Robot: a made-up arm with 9 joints. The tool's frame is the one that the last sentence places.
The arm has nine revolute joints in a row. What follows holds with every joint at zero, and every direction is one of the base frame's.
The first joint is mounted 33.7 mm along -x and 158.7 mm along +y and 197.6 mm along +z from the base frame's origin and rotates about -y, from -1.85 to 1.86 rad.
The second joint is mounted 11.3 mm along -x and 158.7 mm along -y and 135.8 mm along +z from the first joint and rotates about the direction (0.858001, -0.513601, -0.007), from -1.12 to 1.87 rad.
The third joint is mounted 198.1 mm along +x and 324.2 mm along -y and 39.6 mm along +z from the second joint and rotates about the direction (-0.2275, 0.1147, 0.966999), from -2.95 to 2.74 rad.
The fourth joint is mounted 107.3 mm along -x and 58 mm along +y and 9.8 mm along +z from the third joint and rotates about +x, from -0.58 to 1.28 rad.
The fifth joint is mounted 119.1 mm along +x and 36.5 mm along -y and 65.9 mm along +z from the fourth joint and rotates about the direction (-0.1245, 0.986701, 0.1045), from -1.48 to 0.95 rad.
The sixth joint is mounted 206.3 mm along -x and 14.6 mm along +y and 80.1 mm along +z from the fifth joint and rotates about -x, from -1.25 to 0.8 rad.
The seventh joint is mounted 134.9 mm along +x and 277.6 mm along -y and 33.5 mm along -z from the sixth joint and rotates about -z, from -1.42 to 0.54 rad.
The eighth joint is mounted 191.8 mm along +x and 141 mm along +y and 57.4 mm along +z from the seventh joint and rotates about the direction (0.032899, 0.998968, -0.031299), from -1.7 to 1.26 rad.
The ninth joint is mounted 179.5 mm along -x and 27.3 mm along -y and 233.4 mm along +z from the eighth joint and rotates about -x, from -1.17 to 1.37 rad.
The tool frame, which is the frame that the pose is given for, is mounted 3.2 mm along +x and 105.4 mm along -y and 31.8 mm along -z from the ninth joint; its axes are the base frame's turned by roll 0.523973, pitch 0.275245 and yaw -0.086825 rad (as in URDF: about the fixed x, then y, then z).
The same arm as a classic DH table. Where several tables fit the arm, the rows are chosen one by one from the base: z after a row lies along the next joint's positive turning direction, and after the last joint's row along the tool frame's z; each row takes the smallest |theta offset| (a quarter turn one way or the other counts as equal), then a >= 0, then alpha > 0; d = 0 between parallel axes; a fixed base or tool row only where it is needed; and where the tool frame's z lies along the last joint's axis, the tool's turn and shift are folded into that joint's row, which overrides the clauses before.
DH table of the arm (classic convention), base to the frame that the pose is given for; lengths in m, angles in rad. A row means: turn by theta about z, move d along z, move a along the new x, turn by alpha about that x. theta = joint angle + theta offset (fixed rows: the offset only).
base (fixed): theta_offset 0; d 0.1976; a -0.0337; alpha 1.5708
joint 1: theta_offset 1.5626; d 0.0074; a 0.1357; alpha 1.0314
joint 2: theta_offset -1.5475; d 0.334; a -0.1756; alpha -1.8347
joint 3: theta_offset 0.5556; d 0.064; a 0.0564; alpha 1.8003
joint 4: theta_offset -1.3472; d 0.012; a -0.0694; alpha -1.6956
joint 5: theta_offset 0; d -0.0065; a -0.0781; alpha -1.446
joint 6: theta_offset -1.4653; d 0.0685; a -0.2776; alpha -1.5708
joint 7: theta_offset -1.5379; d -0.0285; a -0.1871; alpha -1.5395
joint 8: theta_offset 1.5698; d 0.1127; a 0.2324; alpha 1.6037
joint 9: theta_offset 0.9825; d 0.1808; a -0.1063; alpha 1.763
tool (fixed): theta_offset -1.787; d 0.0293; a 0; alpha 0
Joint limits (rad, base to tool): -1.85..1.86 -1.12..1.87 -2.95..2.74 -0.58..1.28 -1.48..0.95 -1.25..0.8 -1.42..0.54 -1.7..1.26 -1.17..1.37

